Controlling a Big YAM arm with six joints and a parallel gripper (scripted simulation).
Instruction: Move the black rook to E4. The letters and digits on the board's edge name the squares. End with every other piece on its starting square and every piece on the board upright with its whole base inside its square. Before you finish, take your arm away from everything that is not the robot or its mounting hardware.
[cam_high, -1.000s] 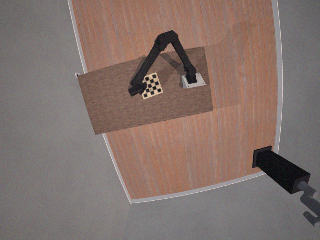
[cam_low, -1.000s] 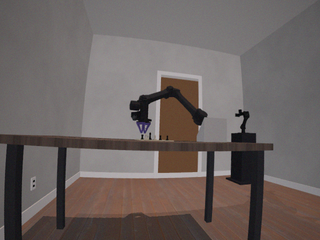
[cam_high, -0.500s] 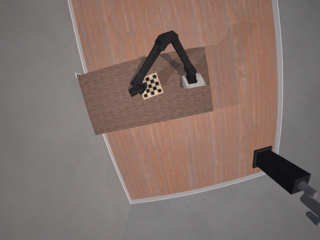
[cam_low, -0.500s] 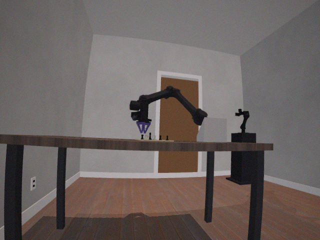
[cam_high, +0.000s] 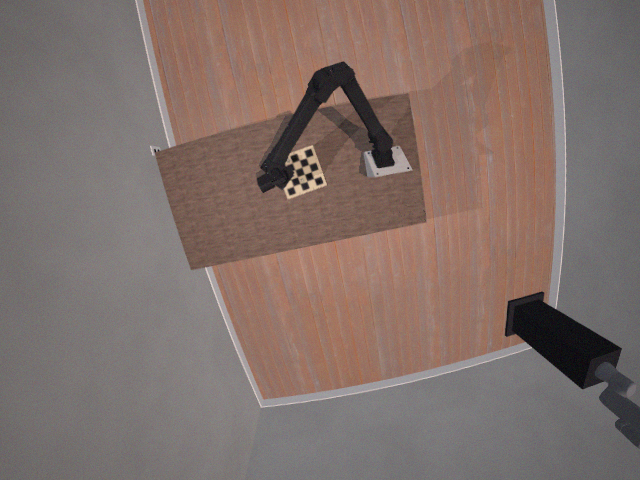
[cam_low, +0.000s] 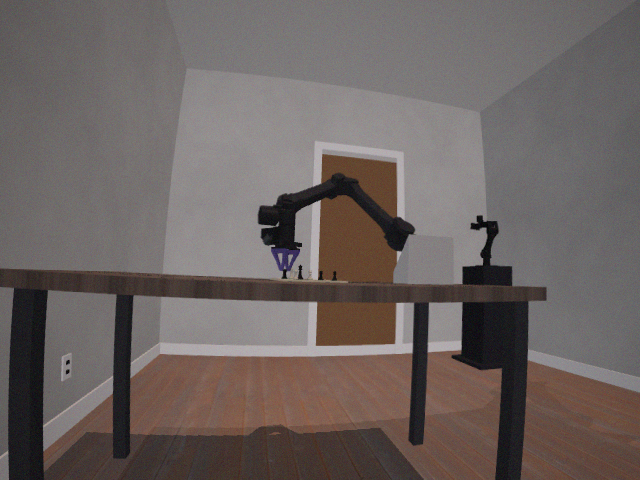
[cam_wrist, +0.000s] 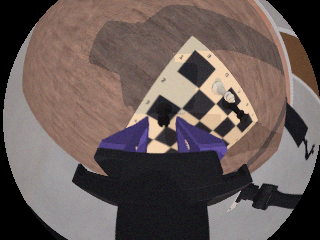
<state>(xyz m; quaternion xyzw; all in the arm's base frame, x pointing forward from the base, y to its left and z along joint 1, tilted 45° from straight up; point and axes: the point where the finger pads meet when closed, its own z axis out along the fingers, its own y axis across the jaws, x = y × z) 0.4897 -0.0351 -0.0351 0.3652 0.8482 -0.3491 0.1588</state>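
The black piece lies 2 cm below my hand. The rest, counted from my hand: chessboard 8 cm behind, 1 cm to the right, 4 cm below; then white piece 3 cm behind, 8 cm to the right, 1 cm below.
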